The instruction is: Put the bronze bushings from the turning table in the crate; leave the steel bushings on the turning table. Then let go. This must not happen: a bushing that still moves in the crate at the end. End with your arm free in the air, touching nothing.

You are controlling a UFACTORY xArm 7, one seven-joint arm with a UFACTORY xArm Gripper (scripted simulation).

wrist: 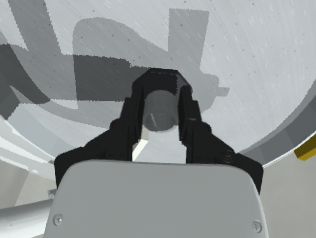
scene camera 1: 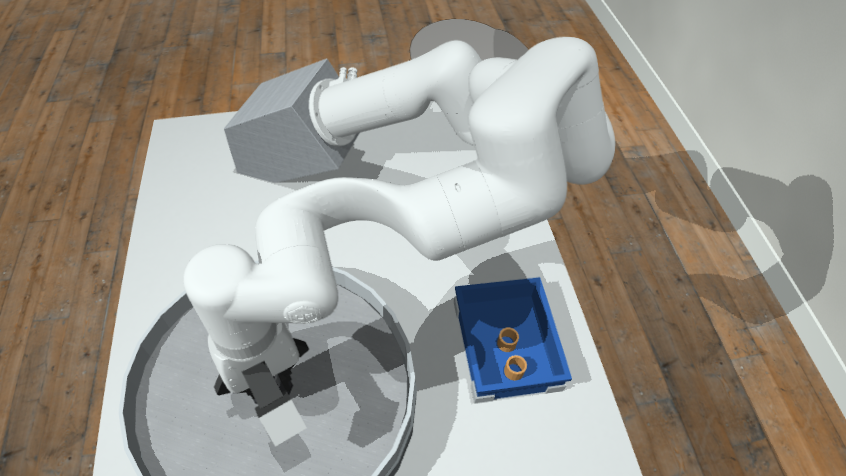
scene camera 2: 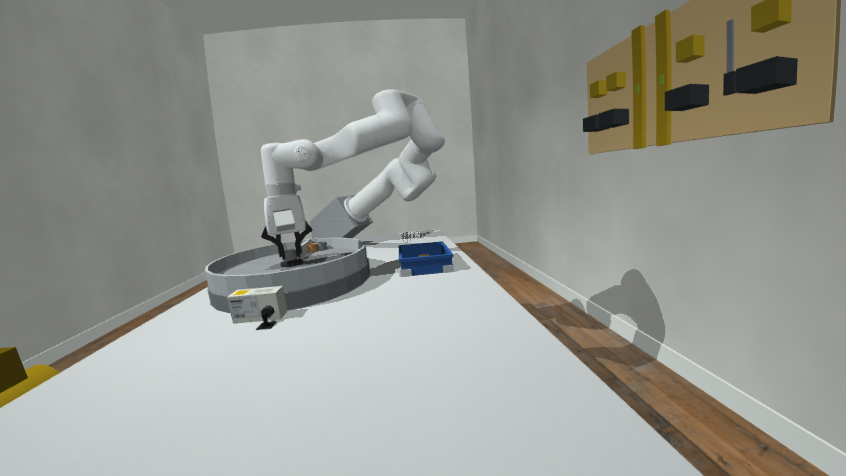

Scene:
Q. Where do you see a blue crate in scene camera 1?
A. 522, 304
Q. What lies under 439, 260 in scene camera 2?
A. A blue crate.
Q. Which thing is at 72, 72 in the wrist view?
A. A turning table.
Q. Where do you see a turning table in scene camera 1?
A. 350, 388

